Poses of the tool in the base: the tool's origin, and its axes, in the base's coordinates. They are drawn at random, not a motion.
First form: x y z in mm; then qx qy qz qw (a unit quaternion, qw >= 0).
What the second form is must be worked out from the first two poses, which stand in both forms.
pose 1, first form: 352.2, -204.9, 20.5, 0.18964, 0.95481, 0.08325, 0.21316
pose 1, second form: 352.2, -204.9, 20.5, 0.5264, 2.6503, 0.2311
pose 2, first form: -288.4, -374.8, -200.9, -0.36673, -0.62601, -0.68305, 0.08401
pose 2, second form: -288.4, -374.8, -200.9, -1.0943, -1.8680, -2.0382
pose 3, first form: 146.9, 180.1, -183.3, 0.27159, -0.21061, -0.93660, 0.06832
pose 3, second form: 146.9, 180.1, -183.3, 0.8180, -0.6343, -2.8209
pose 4, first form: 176.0, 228.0, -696.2, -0.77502, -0.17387, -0.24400, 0.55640
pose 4, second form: 176.0, 228.0, -696.2, -1.8295, -0.4104, -0.5760
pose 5, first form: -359.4, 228.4, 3.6, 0.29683, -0.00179, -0.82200, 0.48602
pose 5, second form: -359.4, 228.4, 3.6, 0.7223, -0.0044, -2.0001
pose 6, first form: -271.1, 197.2, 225.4, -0.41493, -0.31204, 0.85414, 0.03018
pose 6, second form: -271.1, 197.2, 225.4, -1.2791, -0.9619, 2.6330
